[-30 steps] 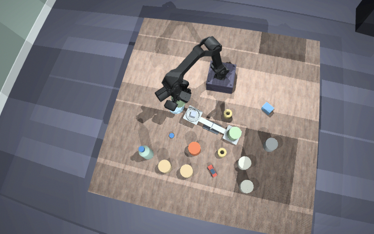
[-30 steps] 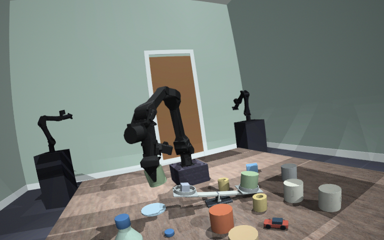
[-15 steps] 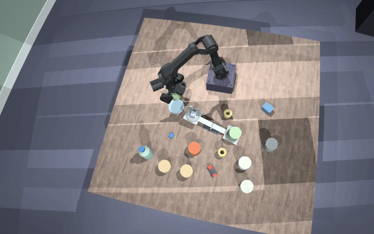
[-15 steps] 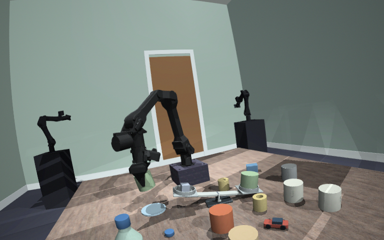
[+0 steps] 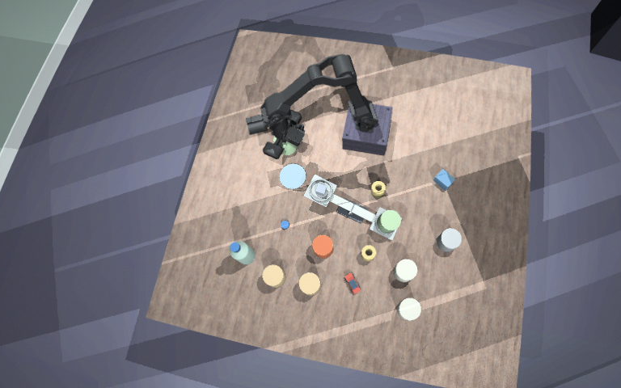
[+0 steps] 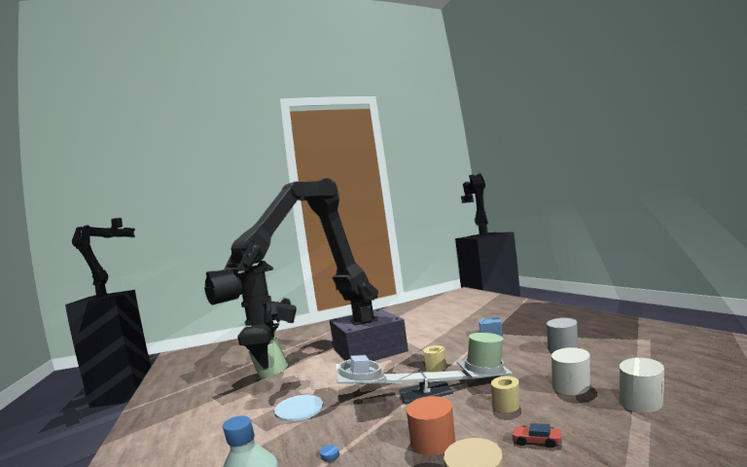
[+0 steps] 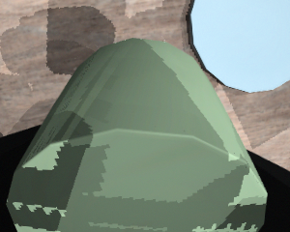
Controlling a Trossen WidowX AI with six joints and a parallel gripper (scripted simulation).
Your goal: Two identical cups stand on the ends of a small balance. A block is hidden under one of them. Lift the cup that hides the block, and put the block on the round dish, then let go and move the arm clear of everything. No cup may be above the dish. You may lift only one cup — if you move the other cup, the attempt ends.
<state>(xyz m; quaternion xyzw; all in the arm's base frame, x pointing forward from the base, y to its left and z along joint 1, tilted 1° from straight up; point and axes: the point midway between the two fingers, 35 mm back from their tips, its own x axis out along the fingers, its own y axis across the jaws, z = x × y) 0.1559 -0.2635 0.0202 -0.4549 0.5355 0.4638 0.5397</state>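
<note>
Right now the grey block is 18 cm to the left of my gripper tip and 14 cm ahead of it. The rest, counted from my gripper tip: pale blue round dish 9 cm ahead, 8 cm below, 5 cm to the left; orange cylinder 31 cm ahead, 23 cm to the left, 5 cm below; blue disc 28 cm ahead, 8 cm to the left, 8 cm below.
</note>
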